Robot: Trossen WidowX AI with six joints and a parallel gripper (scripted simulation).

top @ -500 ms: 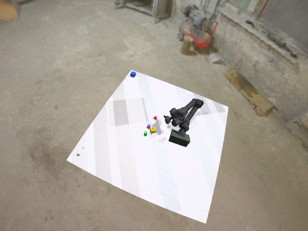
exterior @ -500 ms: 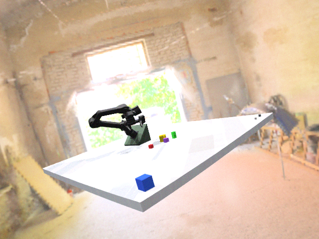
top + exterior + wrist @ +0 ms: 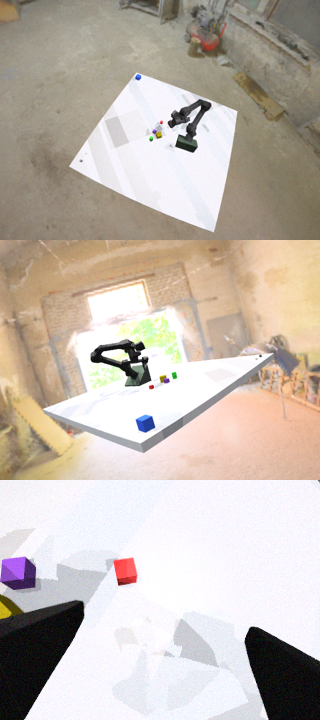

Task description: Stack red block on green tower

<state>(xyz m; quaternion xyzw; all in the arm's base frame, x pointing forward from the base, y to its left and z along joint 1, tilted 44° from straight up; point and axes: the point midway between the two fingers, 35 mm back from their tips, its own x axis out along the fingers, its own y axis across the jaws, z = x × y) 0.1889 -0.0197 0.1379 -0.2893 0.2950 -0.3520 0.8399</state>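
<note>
Now: the red block 11 cm below my gripper tip and 8 cm ahead of it. From my gripper tip the other things lie so: purple block (13 cm to the left, 11 cm below, 11 cm ahead); then blue block (55 cm ahead, 47 cm to the right, 10 cm below); then yellow block (15 cm to the left, 10 cm below, 6 cm ahead).
</note>
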